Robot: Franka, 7 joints.
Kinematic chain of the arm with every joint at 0, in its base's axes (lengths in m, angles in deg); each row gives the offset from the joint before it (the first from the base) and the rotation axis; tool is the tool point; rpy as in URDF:
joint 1: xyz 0 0 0.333 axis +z
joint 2: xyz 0 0 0 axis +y
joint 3: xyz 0 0 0.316 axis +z
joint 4: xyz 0.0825 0 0 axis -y
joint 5: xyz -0.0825 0 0.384 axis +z
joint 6: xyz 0 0 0 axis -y
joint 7: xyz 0.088 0 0 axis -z
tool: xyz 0 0 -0.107 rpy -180 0 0
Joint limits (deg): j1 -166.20..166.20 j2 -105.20..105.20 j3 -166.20..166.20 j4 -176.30..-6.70 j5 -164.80..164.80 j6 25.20..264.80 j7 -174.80..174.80
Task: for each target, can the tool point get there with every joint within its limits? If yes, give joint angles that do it. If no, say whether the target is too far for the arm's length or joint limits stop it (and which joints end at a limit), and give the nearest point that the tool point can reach.
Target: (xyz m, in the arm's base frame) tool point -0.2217 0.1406 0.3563
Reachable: yes | joints 124.98 -17.81 43.46 -153.50 139.00 223.71 -141.54
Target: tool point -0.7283 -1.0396 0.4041
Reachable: no: too far | nearest point -0.4915 -0.7015 0.3810 | short by 0.413 m
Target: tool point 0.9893 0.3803 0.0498
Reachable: no: too far | nearest point 0.7736 0.2974 0.1115 | short by 0.239 m
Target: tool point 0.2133 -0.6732 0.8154
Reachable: yes | joints 119.77 -48.88 129.11 -21.00 -129.94 127.60 -28.22
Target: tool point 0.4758 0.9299 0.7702
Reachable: no: too far | nearest point 0.3605 0.7045 0.6642 | short by 0.274 m
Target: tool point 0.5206 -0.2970 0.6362
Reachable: yes | joints -78.42 39.55 59.11 -72.75 78.42 55.32 94.92
